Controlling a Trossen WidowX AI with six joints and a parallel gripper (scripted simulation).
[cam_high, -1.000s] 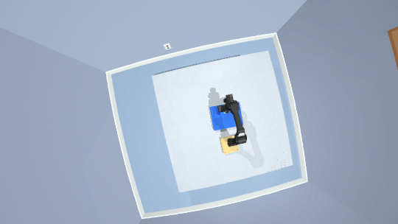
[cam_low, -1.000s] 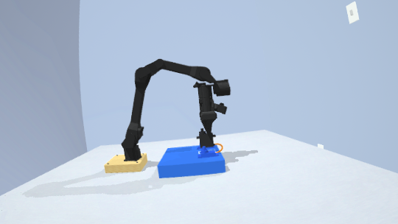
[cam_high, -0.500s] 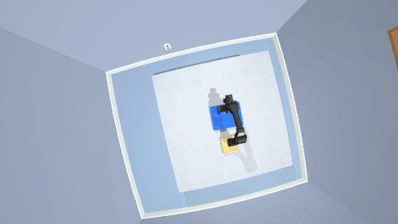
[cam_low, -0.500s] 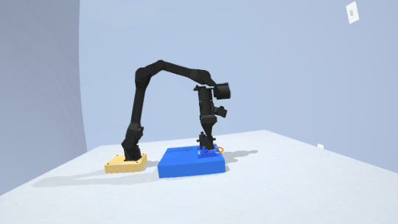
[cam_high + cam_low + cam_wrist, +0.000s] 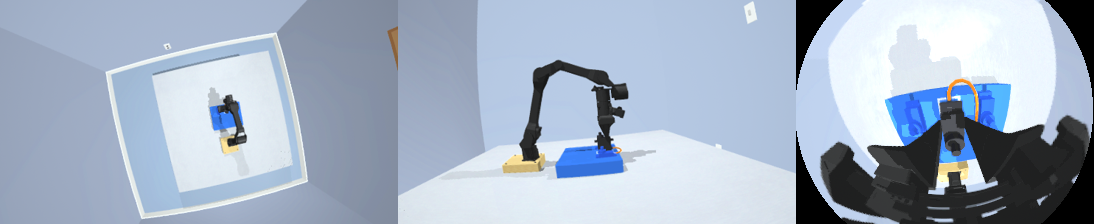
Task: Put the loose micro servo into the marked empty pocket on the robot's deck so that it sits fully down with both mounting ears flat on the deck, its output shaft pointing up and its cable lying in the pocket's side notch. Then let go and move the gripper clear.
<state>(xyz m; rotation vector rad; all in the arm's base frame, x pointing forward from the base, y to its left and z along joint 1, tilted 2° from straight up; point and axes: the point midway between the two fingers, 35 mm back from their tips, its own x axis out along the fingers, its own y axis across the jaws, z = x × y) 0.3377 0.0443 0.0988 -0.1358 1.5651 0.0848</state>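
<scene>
My gripper tip is now 12 cm past the blue deck, 8 cm above it and 2 cm to the left of it.
</scene>
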